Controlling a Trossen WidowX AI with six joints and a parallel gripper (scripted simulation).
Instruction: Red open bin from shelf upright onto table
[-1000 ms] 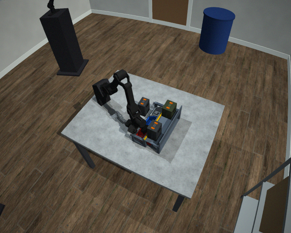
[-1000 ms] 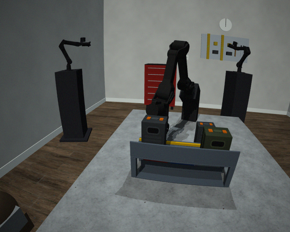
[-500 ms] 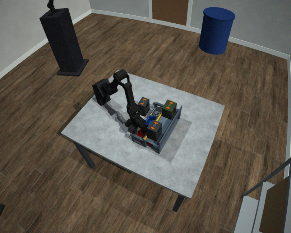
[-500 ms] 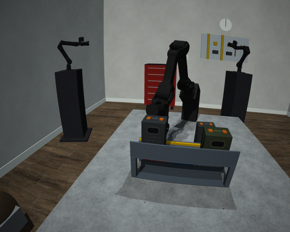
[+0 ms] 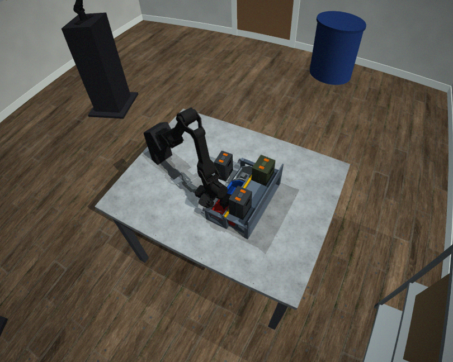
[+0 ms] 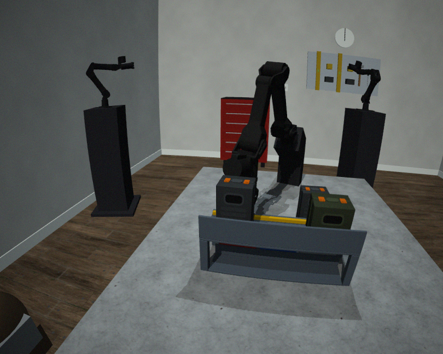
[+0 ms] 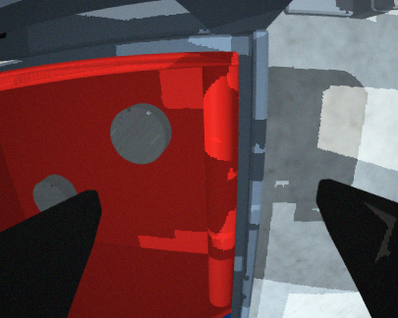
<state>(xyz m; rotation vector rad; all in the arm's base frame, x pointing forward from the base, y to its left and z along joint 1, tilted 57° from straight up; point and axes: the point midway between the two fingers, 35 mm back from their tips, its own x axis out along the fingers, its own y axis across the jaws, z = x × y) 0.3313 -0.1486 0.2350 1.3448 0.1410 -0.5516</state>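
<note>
Right now the red open bin is 6 cm ahead of my hand, 2 cm to the right of it and 2 cm below it. Round my hand: yellow rail (13 cm ahead, 7 cm to the left, 5 cm above); then grey bin (14 cm ahead, 19 cm to the left, 2 cm below); then blue bin (10 cm ahead, 8 cm to the left, 2 cm below).
</note>
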